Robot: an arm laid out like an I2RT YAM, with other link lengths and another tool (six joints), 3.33 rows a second.
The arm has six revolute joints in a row. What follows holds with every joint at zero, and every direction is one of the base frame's.
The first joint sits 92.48 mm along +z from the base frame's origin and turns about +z.
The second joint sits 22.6 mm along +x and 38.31 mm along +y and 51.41 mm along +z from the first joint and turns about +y.
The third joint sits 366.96 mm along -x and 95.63 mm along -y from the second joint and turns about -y.
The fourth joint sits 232.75 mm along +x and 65.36 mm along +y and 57 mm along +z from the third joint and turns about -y.
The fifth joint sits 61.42 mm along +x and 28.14 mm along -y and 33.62 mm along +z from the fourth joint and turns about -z.
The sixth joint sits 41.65 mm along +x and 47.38 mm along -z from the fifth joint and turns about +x.
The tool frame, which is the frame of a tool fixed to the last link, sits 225 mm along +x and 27 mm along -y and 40 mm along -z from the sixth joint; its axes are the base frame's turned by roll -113.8, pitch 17.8 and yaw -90 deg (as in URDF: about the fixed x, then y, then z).
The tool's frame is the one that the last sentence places.
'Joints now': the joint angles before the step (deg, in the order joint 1, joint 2, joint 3, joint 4, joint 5, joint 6). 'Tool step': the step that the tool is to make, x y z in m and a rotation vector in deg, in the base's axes. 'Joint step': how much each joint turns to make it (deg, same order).
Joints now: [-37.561 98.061 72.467 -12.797 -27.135 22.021]
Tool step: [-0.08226 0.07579 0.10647 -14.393 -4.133 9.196]
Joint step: [2.710 -21.726 -0.001 -15.627 0.000 -12.611]
